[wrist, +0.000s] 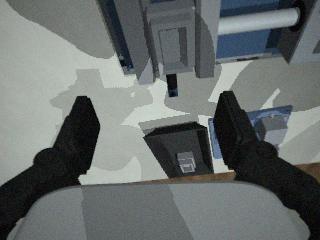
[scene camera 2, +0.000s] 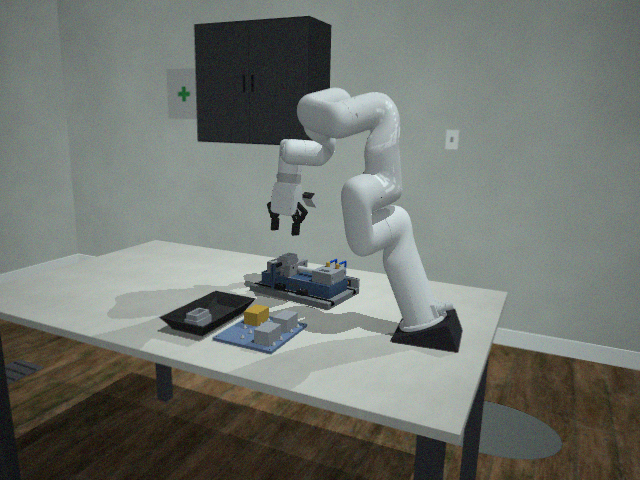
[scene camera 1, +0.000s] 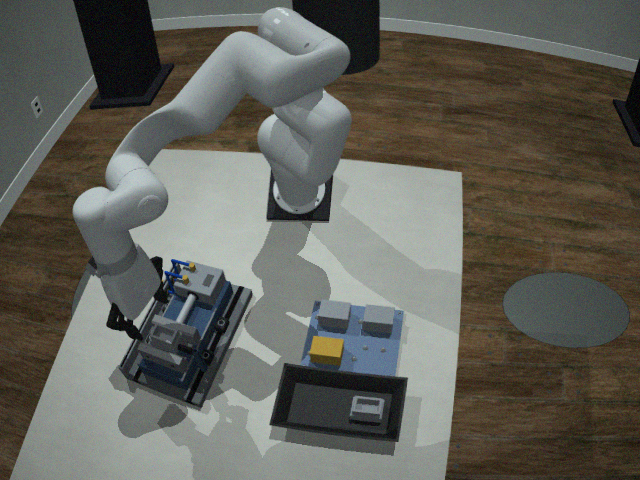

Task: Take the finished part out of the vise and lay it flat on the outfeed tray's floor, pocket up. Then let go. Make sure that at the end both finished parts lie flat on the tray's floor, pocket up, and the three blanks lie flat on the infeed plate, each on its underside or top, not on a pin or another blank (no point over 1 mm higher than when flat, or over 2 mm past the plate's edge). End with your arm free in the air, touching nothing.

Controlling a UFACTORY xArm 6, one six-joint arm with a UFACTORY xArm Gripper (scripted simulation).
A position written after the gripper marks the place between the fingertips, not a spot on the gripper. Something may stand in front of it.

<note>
In view: the gripper [scene camera 1: 149, 319], a yellow block [scene camera 1: 324, 350], a blue fixture plate [scene camera 1: 373, 361] and a silver rod [wrist: 240, 23].
The gripper is seen too in the wrist view [wrist: 155, 108] and in scene camera 2 [scene camera 2: 284, 232]. The blue fixture plate shows as well in the wrist view [wrist: 255, 116] and in scene camera 2 [scene camera 2: 232, 335]. The wrist view does not show the yellow block, which is hidden by the gripper.
</note>
